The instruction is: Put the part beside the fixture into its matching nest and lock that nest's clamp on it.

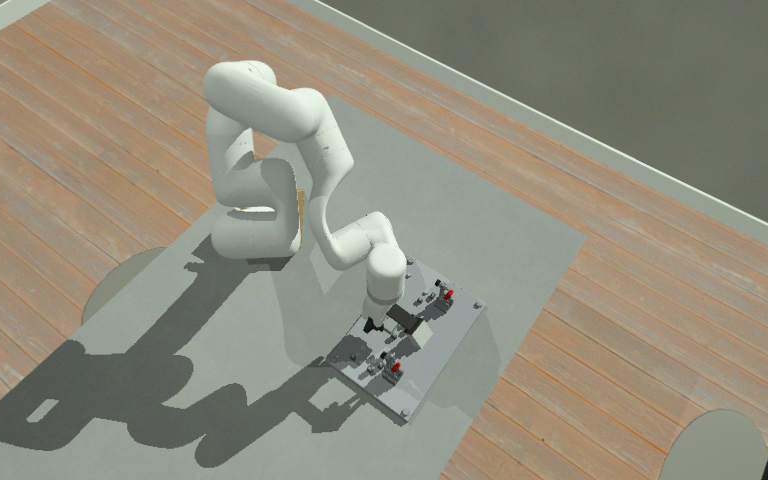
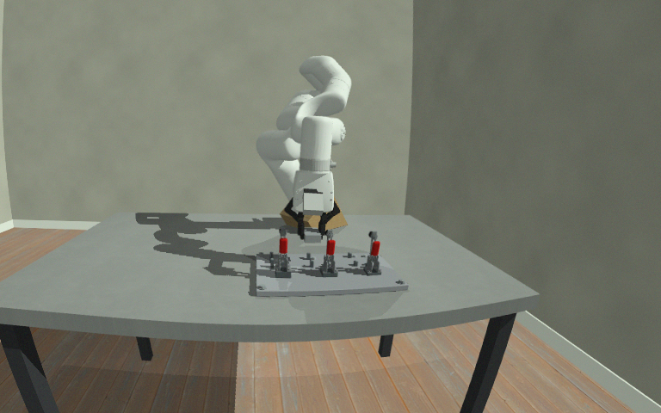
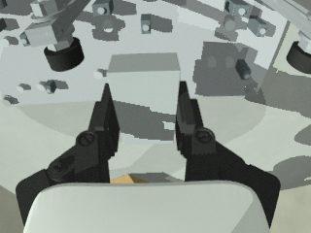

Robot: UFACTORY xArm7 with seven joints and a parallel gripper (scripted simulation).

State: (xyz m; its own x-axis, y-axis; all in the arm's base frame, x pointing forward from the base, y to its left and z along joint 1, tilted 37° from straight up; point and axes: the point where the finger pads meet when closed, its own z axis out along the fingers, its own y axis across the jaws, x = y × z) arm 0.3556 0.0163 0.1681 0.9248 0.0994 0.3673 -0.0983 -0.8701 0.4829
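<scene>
The fixture plate is 50 mm ahead of my hand, 30 mm to the left of it and 90 mm below it. The rest, counted from my hand: part (10 mm below).
</scene>
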